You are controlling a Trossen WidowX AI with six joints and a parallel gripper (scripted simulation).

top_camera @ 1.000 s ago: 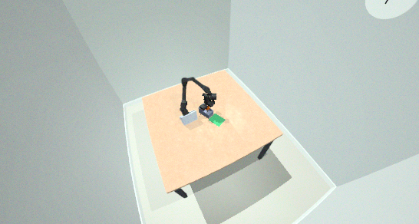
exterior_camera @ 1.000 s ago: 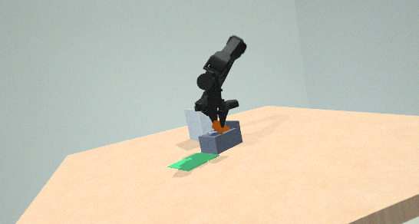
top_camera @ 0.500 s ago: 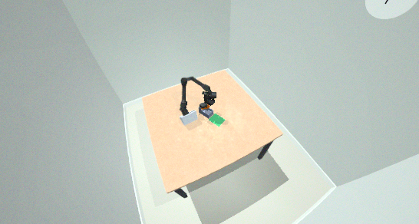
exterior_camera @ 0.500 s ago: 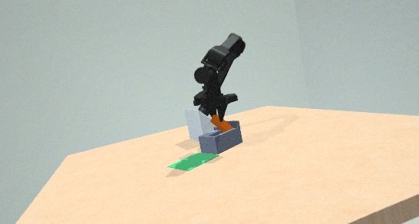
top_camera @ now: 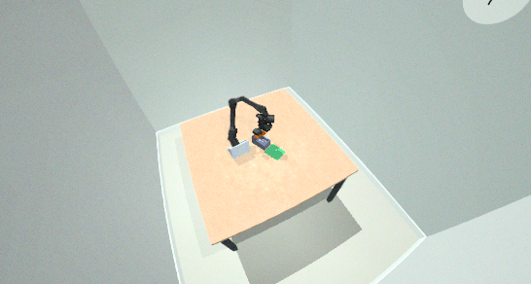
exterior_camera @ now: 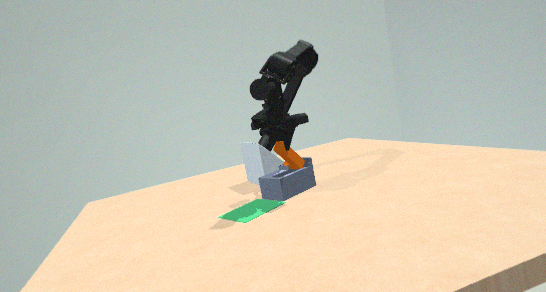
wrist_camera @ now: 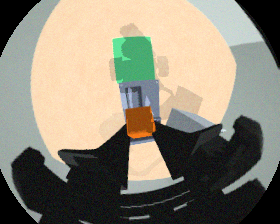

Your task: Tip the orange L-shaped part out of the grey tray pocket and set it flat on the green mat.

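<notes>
My gripper tip is now 30 mm short of the green mat, 140 mm to the left of it and 140 mm above it. Round my gripper tip: orange L-shaped part 20 mm behind, 30 mm to the left, 30 mm below.
</notes>
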